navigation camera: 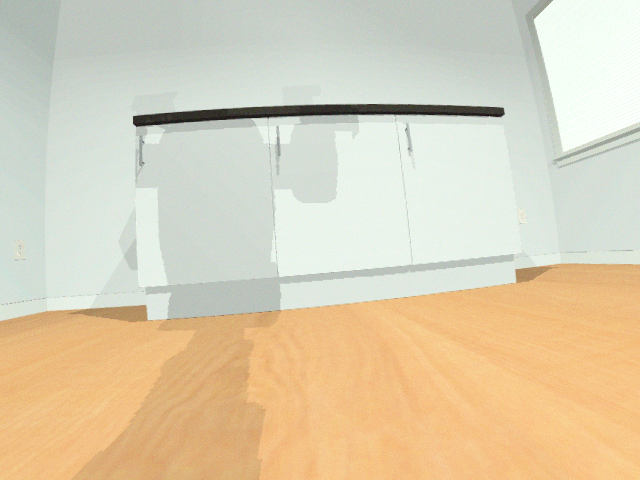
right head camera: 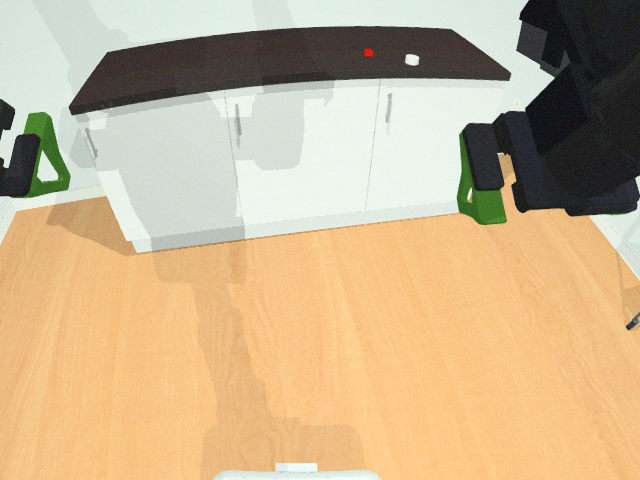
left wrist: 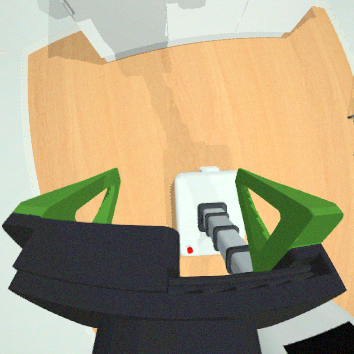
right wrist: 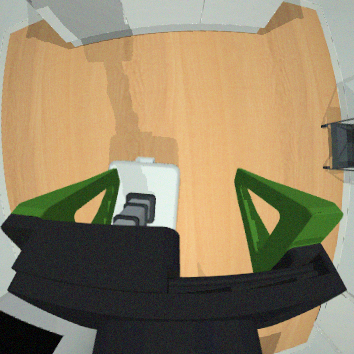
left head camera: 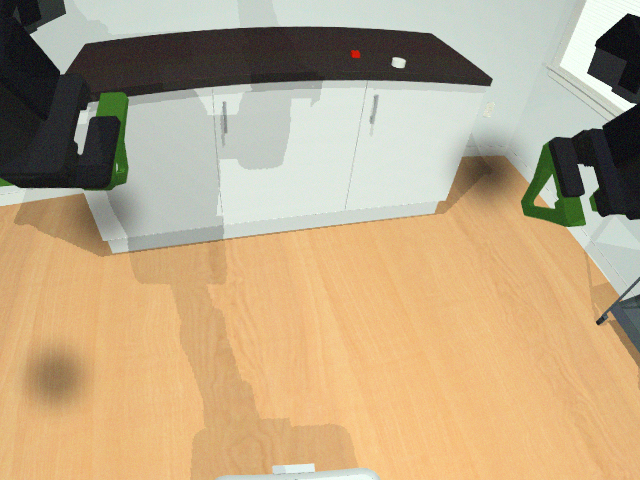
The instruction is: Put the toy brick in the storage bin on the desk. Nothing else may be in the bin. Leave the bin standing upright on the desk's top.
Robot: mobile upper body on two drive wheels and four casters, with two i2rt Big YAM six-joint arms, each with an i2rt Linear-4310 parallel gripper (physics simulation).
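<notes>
A small red block, possibly the toy brick, lies on the dark top of a long white cabinet. A small white round object stands to its right on the same top. No storage bin or desk can be made out for certain. My left gripper is open and empty, high above the floor and well short of the cabinet. My right gripper is also open and empty, at a similar height and apart from the cabinet.
A dark wheeled cart stands at the right edge of the right wrist view; part of it shows in the left head camera. My white base stands on the wooden floor. Walls rise behind and beside the cabinet, with a window at the right.
</notes>
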